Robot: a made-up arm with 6 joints.
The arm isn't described. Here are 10 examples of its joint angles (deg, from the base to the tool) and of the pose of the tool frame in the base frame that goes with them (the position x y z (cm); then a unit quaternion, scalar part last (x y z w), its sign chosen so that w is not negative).
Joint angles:
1: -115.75 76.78 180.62 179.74 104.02 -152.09
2: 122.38 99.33 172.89 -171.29 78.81 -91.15
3: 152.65 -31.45 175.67 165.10 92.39 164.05
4: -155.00 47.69 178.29 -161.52 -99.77 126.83
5: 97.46 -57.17 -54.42 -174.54 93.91 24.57
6: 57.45 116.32 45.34 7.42 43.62 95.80
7: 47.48 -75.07 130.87 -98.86 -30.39 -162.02
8: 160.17 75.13 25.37 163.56 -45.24 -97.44
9: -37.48 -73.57 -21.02 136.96 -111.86 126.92
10: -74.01 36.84 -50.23 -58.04 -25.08 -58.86
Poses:
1: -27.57 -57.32 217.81 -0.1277 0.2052 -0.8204 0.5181
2: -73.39 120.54 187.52 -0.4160 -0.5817 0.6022 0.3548
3: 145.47 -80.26 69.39 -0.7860 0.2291 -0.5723 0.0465
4: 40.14 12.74 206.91 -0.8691 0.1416 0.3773 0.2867
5: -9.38 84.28 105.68 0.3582 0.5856 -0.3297 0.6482
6: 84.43 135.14 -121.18 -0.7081 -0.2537 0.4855 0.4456
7: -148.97 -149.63 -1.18 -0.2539 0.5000 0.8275 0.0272
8: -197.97 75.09 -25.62 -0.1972 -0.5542 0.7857 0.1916
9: -9.66 -6.43 208.01 0.0325 -0.9674 0.2457 0.0522
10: 27.01 -71.62 -35.15 -0.7872 -0.0443 0.5913 0.1693
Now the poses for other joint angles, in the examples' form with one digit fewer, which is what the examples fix.
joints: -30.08 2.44 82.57 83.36 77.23 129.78
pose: 31.4 1.2 293.6 0.477 0.178 0.507 0.695
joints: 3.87 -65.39 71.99 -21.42 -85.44 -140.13
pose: -172.0 -5.3 197.8 0.806 0.043 0.476 0.349
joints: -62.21 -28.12 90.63 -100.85 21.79 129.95
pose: -59.9 100.1 271.1 -0.383 -0.676 -0.542 0.320
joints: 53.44 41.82 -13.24 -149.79 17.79 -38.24
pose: 100.5 131.1 -8.0 0.777 0.269 -0.518 0.237
